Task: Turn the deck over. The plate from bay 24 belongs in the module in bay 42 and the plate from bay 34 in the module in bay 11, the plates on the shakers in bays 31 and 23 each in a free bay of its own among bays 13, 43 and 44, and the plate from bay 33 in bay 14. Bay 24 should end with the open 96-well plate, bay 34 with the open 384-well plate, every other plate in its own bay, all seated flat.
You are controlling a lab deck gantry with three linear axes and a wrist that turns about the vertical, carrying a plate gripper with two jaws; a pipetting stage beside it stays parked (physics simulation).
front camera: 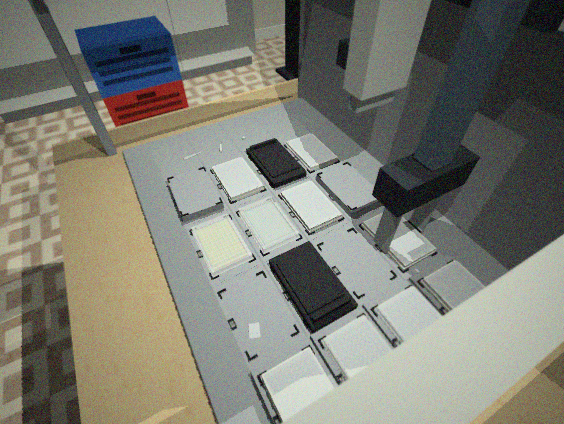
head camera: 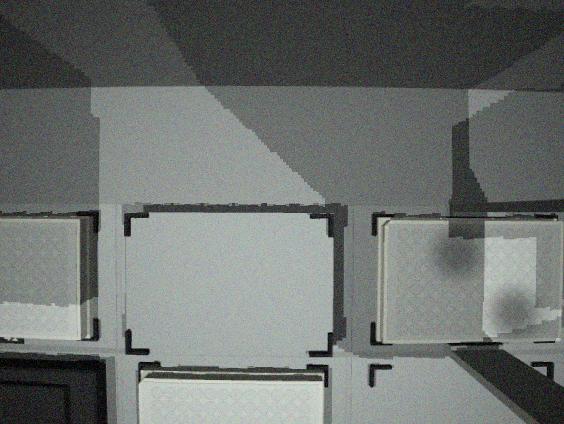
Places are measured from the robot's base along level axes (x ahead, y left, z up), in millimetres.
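Pixels of known places: gripper, between the fingertips: (front camera: 398,236) (head camera: 470,278); robot's base, origin of its link: (front camera: 170,185).
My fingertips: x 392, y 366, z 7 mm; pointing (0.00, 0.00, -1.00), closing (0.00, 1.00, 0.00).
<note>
Ahead of a thing's pixels: the offset from my fingertips to its top centre. "pt": to the spot under its first point.
My gripper (front camera: 401,235) is low over bay 43. Its jaws stand close against two opposite long edges of the clear plate @[8 mm up, 1 mm back, 1 mm right] (front camera: 412,250) (head camera: 420,280) and look shut on it; the plate sits low in its bay. The raised module in bay 42 @[15 mm up, 165 mm back, 2 mm right] (front camera: 350,186) (head camera: 225,280) and the module in bay 11 @[pt 12 mm up, 317 mm back, 323 mm right] (front camera: 195,192) carry no plate. The shakers in bay 31 @[24 mm up, 332 mm back, 108 mm right] (front camera: 275,161) and bay 23 @[24 mm up, 3 mm ahead, 215 mm right] (front camera: 310,282) show black tops. Pale plates stand in bay 24 @[pt 22 mm up, 133 mm ahead, 214 mm right] (front camera: 357,342), bay 34 @[pt 22 mm up, 132 mm ahead, 110 mm right] (front camera: 407,310), bay 44 @[pt 22 mm up, 137 mm ahead, 9 mm right] (front camera: 452,285) and bay 14 @[pt 22 mm up, 134 mm ahead, 325 mm right] (front camera: 295,382). Bays 33 and 13 hold no plate.
More plates stand in bay 41 @[pt 7 mm up, 324 mm back, 7 mm right] (front camera: 310,150) (head camera: 40,270), bay 32 @[pt 7 mm up, 157 mm back, 113 mm right] (front camera: 310,205) (head camera: 230,400), bay 21 @[pt 8 mm up, 321 mm back, 217 mm right] (front camera: 237,177) and bay 22 @[pt 6 mm up, 151 mm back, 217 mm right] (front camera: 270,225), and a yellowish plate @[8 mm up, 164 mm back, 323 mm right] (front camera: 222,245) in bay 12. The parked pipetting stage (front camera: 380,50) hangs behind. A pale frame beam crosses the lower right front.
</note>
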